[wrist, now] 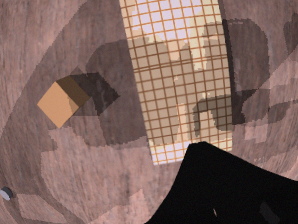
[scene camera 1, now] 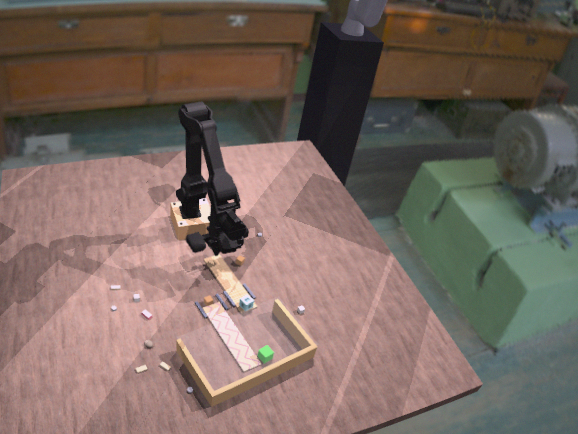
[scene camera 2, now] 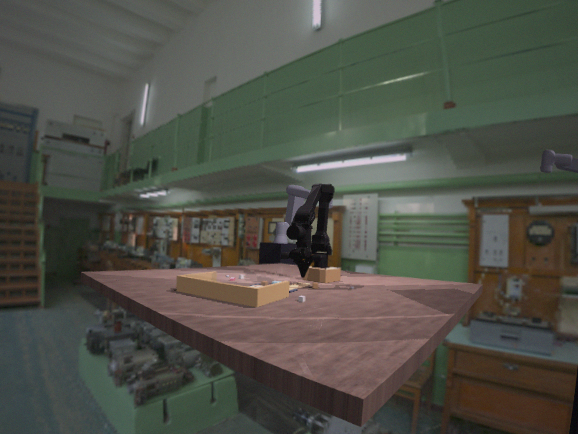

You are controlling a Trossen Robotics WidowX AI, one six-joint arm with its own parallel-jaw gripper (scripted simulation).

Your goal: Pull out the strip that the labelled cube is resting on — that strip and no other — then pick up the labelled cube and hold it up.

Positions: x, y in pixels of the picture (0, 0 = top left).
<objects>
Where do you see a tan grid-patterned strip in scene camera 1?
At 218, 266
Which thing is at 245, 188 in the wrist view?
My gripper.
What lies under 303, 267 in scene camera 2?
My gripper.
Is my gripper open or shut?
Shut.
</objects>
